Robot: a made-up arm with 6 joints. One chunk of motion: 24 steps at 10 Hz.
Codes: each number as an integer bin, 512 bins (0 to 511) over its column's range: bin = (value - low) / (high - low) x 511, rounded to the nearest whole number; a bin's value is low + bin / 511 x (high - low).
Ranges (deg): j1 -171.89..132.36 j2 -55.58..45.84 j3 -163.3..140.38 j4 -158.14..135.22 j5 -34.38..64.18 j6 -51..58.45
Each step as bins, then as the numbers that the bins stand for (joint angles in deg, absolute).
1 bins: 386 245 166 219 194 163
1 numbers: 57.93 -6.95 -64.65 -32.41 3.04 -16.09
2 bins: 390 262 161 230 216 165
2 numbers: 60.32 -3.58 -67.62 -26.10 7.28 -15.66
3 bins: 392 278 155 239 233 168
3 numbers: 61.51 -0.40 -71.19 -20.93 10.56 -15.02
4 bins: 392 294 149 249 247 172
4 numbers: 61.51 2.77 -74.75 -15.19 13.26 -14.16
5 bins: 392 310 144 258 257 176
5 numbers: 61.51 5.95 -77.72 -10.02 15.19 -13.30
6 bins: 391 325 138 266 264 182
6 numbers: 60.91 8.92 -81.29 -5.43 16.54 -12.02
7 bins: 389 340 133 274 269 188
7 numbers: 59.72 11.90 -84.26 -0.84 17.50 -10.73
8 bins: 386 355 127 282 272 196
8 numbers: 57.93 14.88 -87.83 3.75 18.08 -9.02
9 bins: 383 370 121 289 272 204
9 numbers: 56.15 17.86 -91.39 7.77 18.08 -7.31
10 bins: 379 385 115 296 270 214
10 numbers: 53.77 20.83 -94.96 11.79 17.70 -5.16
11 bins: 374 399 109 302 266 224
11 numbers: 50.79 23.61 -98.52 15.24 16.93 -3.02
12 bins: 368 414 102 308 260 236
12 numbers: 47.22 26.59 -102.68 18.68 15.77 -0.45
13 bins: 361 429 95 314 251 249
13 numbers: 43.05 29.57 -106.84 22.12 14.03 2.33
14 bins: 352 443 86 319 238 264
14 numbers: 37.69 32.34 -112.19 24.99 11.52 5.55
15 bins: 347 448 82 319 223 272
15 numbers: 34.71 33.34 -114.57 24.99 8.63 7.26
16 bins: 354 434 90 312 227 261
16 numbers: 38.88 30.56 -109.81 20.98 9.40 4.90
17 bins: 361 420 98 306 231 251
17 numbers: 43.05 27.78 -105.06 17.53 10.17 2.76
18 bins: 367 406 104 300 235 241
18 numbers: 46.62 25.00 -101.49 14.09 10.95 0.62
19 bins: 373 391 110 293 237 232
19 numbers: 50.19 22.02 -97.93 10.07 11.33 -1.31
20 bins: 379 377 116 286 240 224
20 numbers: 53.77 19.24 -94.36 6.05 11.91 -3.02
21 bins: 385 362 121 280 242 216
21 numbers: 57.34 16.27 -91.39 2.61 12.30 -4.74
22 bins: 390 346 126 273 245 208
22 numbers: 60.32 13.09 -88.42 -1.41 12.87 -6.45
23 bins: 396 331 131 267 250 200
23 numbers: 63.89 10.11 -85.45 -4.86 13.84 -8.16
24 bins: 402 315 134 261 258 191
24 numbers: 67.46 6.94 -83.67 -8.30 15.38 -10.09
